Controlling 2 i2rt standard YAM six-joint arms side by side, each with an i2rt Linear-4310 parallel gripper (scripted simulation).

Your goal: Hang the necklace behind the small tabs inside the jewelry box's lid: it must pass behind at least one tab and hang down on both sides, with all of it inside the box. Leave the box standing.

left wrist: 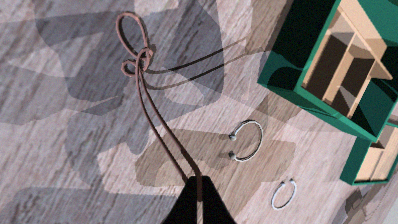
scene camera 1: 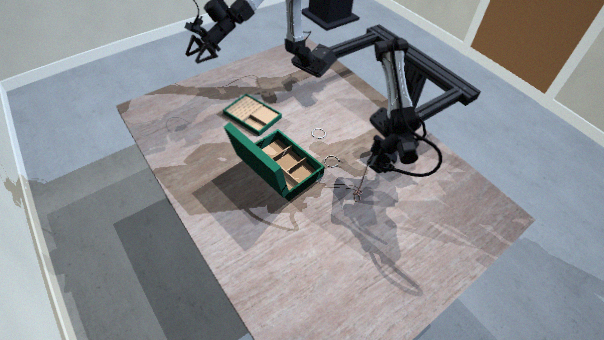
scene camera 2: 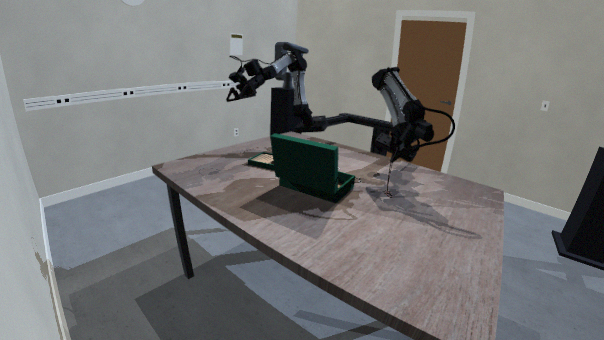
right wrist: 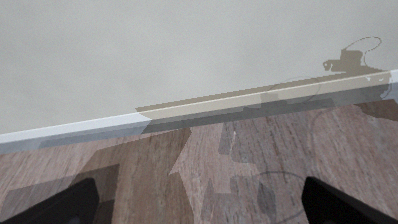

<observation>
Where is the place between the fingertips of my right gripper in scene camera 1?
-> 191, 58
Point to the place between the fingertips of my left gripper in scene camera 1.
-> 367, 163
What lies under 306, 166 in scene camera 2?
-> A green jewelry box.
</observation>
